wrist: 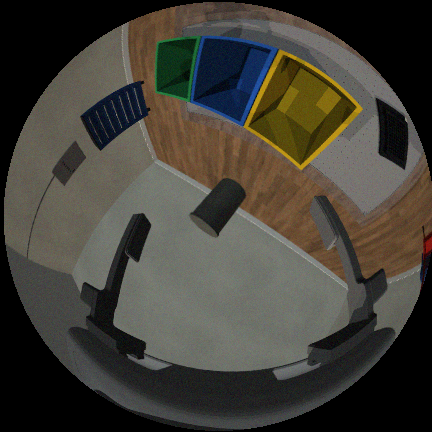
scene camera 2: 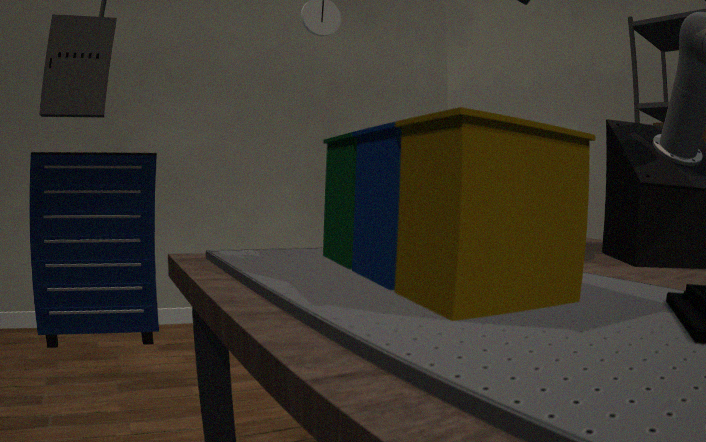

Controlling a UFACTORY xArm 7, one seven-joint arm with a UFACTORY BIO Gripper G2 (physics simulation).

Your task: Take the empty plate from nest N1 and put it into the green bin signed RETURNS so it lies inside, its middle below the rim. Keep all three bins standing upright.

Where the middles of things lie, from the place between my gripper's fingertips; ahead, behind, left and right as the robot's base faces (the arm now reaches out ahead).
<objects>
Now: hand 4 cm past the yellow bin (scene camera 2: 493, 209), 1 cm to the right of it and 26 cm above it. Also, from my hand: blue bin (scene camera 2: 377, 185) 7 cm behind, 12 cm to the right, 26 cm below; green bin (scene camera 2: 341, 150) 10 cm behind, 25 cm to the right, 26 cm below.
</objects>
